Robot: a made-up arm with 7 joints. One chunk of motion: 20 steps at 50 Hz.
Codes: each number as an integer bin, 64 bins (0 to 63) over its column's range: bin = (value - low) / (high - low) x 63, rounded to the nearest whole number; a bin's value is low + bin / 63 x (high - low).
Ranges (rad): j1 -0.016..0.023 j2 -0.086..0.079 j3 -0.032..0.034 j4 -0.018..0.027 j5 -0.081..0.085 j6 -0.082..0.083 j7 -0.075..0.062
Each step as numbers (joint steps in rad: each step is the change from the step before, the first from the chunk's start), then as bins.
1 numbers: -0.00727 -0.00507 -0.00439 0.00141 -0.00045 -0.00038 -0.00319
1 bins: 14 31 26 27 31 31 33
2 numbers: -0.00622 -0.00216 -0.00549 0.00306 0.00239 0.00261 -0.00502
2 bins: 16 32 25 29 32 32 32
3 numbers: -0.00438 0.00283 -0.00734 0.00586 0.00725 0.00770 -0.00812
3 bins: 19 34 24 33 33 34 31
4 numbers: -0.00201 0.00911 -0.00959 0.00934 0.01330 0.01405 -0.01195
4 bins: 23 36 21 38 36 37 29
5 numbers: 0.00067 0.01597 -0.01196 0.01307 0.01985 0.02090 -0.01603
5 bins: 27 39 19 43 38 39 27
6 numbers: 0.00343 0.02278 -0.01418 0.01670 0.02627 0.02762 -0.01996
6 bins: 31 42 17 49 41 42 25
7 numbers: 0.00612 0.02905 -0.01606 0.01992 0.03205 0.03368 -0.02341
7 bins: 36 44 15 53 43 44 24
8 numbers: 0.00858 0.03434 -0.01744 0.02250 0.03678 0.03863 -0.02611
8 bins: 40 46 14 57 45 46 22
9 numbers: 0.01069 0.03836 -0.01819 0.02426 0.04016 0.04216 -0.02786
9 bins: 43 47 13 59 46 47 22
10 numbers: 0.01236 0.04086 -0.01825 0.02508 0.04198 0.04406 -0.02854
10 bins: 46 48 13 60 47 48 21
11 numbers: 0.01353 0.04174 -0.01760 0.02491 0.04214 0.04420 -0.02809
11 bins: 48 49 14 60 47 48 22
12 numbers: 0.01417 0.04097 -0.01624 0.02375 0.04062 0.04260 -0.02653
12 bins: 49 48 15 58 46 48 22
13 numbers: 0.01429 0.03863 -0.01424 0.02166 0.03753 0.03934 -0.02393
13 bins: 49 48 17 56 45 46 23
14 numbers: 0.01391 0.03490 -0.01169 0.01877 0.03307 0.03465 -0.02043
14 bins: 48 46 19 51 43 45 25
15 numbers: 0.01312 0.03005 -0.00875 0.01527 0.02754 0.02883 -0.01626
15 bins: 47 44 22 47 41 42 27
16 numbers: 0.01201 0.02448 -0.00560 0.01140 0.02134 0.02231 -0.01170
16 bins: 45 42 25 41 39 40 29
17 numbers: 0.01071 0.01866 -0.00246 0.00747 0.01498 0.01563 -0.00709
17 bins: 43 40 28 36 36 37 31
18 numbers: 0.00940 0.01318 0.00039 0.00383 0.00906 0.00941 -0.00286
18 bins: 41 38 31 31 34 35 33
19 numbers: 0.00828 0.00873 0.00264 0.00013 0.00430 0.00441 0.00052
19 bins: 39 36 33 25 32 33 35
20 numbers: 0.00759 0.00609 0.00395 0.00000 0.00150 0.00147 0.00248
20 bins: 38 35 34 25 31 32 36
